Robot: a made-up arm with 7 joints. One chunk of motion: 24 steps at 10 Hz.
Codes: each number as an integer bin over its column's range. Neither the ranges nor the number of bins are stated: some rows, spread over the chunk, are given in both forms.
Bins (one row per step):
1: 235 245 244 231 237 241 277
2: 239 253 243 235 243 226 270
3: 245 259 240 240 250 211 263
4: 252 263 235 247 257 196 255
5: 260 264 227 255 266 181 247
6: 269 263 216 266 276 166 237
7: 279 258 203 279 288 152 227
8: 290 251 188 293 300 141 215
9: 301 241 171 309 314 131 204
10: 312 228 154 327 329 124 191
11: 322 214 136 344 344 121 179
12: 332 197 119 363 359 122 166
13: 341 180 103 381 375 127 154
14: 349 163 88 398 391 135 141
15: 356 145 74 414 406 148 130
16: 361 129 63 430 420 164 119
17: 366 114 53 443 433 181 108
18: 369 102 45 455 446 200 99
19: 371 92 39 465 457 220 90
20: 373 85 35 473 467 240 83
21: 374 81 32 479 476 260 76
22: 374 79 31 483 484 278 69
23: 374 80 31 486 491 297 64
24: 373 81 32 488 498 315 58
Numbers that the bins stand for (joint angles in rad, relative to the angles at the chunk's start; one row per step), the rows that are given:
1: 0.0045 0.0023 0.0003 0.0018 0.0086 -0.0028 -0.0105
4: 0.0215 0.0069 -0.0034 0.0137 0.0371 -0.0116 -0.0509
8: 0.0594 0.0039 -0.0227 0.0479 0.0986 -0.0224 -0.1245
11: 0.0914 -0.0056 -0.0441 0.0858 0.1614 -0.0263 -0.1907
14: 0.1183 -0.0185 -0.0638 0.1260 0.2286 -0.0236 -0.2606
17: 0.1353 -0.0310 -0.0782 0.1594 0.2886 -0.0146 -0.3213
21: 0.1433 -0.0394 -0.0868 0.1862 0.3500 0.0009 -0.3802
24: 0.1423 -0.0394 -0.0868 0.1929 0.3814 0.0116 -0.4133
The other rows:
2: 0.0085 0.0044 -0.0001 0.0048 0.0171 -0.0058 -0.0233
3: 0.0145 0.0059 -0.0014 0.0085 0.0271 -0.0087 -0.0362
5: 0.0295 0.0072 -0.0067 0.0196 0.0500 -0.0146 -0.0656
6: 0.0385 0.0069 -0.0112 0.0278 0.0643 -0.0175 -0.0840
7: 0.0485 0.0056 -0.0166 0.0375 0.0814 -0.0203 -0.1024
9: 0.0704 0.0013 -0.0297 0.0598 0.1186 -0.0244 -0.1447
10: 0.0814 -0.0020 -0.0367 0.0732 0.1400 -0.0257 -0.1686
12: 0.1014 -0.0099 -0.0511 0.0999 0.1829 -0.0261 -0.2146
13: 0.1103 -0.0142 -0.0577 0.1133 0.2057 -0.0251 -0.2367
15: 0.1253 -0.0231 -0.0696 0.1379 0.2500 -0.0210 -0.2809
16: 0.1303 -0.0272 -0.0741 0.1498 0.2700 -0.0179 -0.3011
18: 0.1383 -0.0341 -0.0815 0.1684 0.3071 -0.0109 -0.3379
19: 0.1403 -0.0366 -0.0840 0.1758 0.3229 -0.0069 -0.3544
20: 0.1423 -0.0384 -0.0856 0.1817 0.3371 -0.0030 -0.3673
22: 0.1433 -0.0399 -0.0873 0.1892 0.3614 0.0044 -0.3931
23: 0.1433 -0.0396 -0.0873 0.1914 0.3714 0.0081 -0.4023

